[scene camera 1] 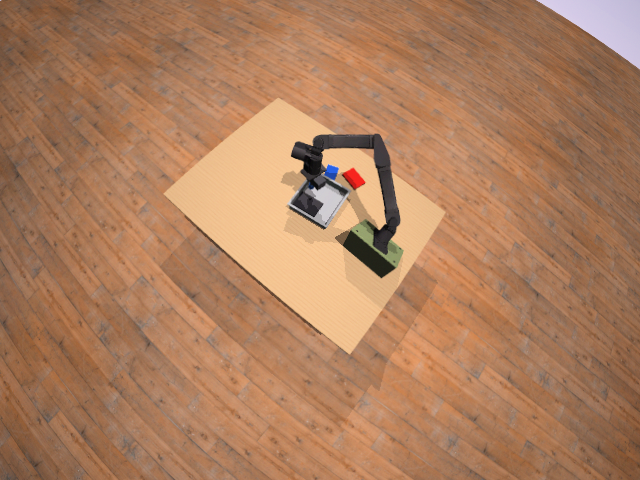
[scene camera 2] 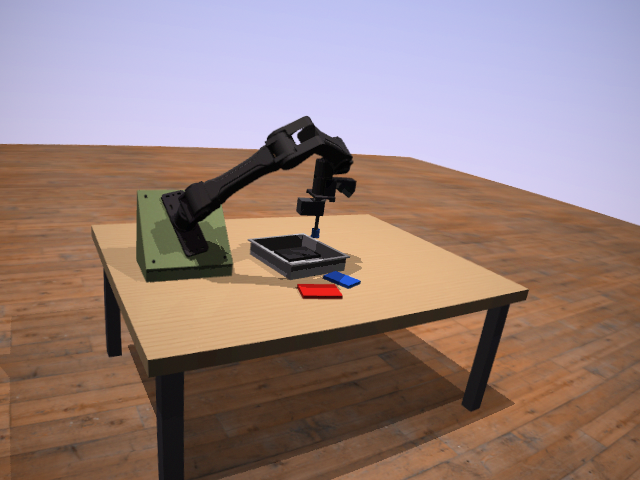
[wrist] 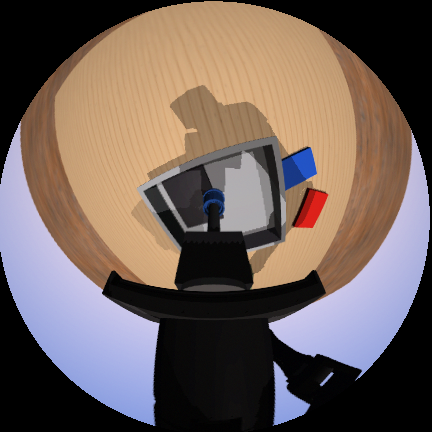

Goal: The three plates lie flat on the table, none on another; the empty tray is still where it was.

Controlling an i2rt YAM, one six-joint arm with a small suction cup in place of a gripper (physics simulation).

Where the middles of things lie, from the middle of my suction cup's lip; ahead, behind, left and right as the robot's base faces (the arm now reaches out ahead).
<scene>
I see my suction cup 20 mm past the black plate (wrist: pixel 185 189), 50 mm to the right of it and 80 mm above it. Also, from my suction cup: grey tray (scene camera 2: pixel 331 260) (60 mm behind, 10 mm to the left, 70 mm below); red plate (wrist: pixel 313 200) (140 mm behind, 210 mm to the right, 90 mm below); blue plate (wrist: pixel 298 166) (20 mm behind, 170 mm to the right, 90 mm below).
</scene>
